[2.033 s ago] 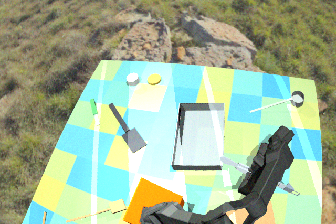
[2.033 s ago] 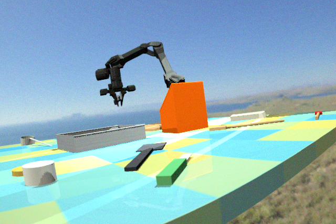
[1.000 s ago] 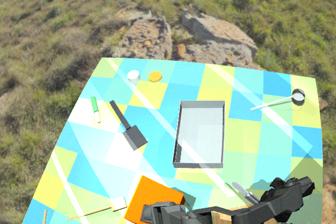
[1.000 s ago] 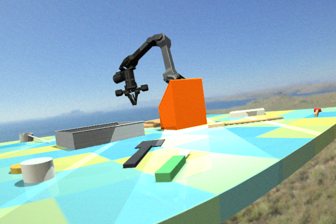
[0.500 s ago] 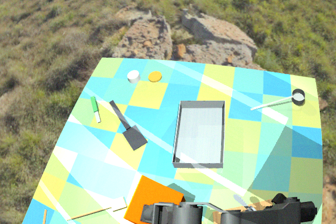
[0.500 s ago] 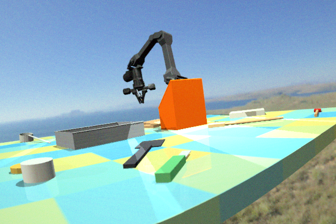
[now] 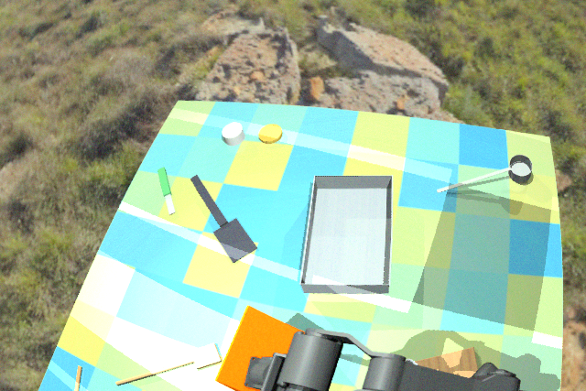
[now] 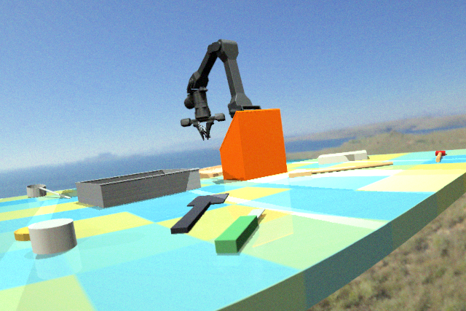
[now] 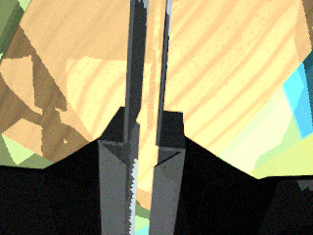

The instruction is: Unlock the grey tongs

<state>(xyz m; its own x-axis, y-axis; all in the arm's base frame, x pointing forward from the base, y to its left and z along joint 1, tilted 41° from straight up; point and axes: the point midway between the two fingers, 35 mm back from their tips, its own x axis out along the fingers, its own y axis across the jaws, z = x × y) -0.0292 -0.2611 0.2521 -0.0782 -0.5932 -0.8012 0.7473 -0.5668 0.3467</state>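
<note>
My gripper tip is now 13 cm above the wooden board and 3 cm past it. Also, from my gripper tip: dark spatula (63 cm to the left, 45 cm ahead, 14 cm below); grey roasting tin (44 cm ahead, 28 cm to the left, 11 cm below); yellow disc (76 cm ahead, 57 cm to the left, 13 cm below).
</note>
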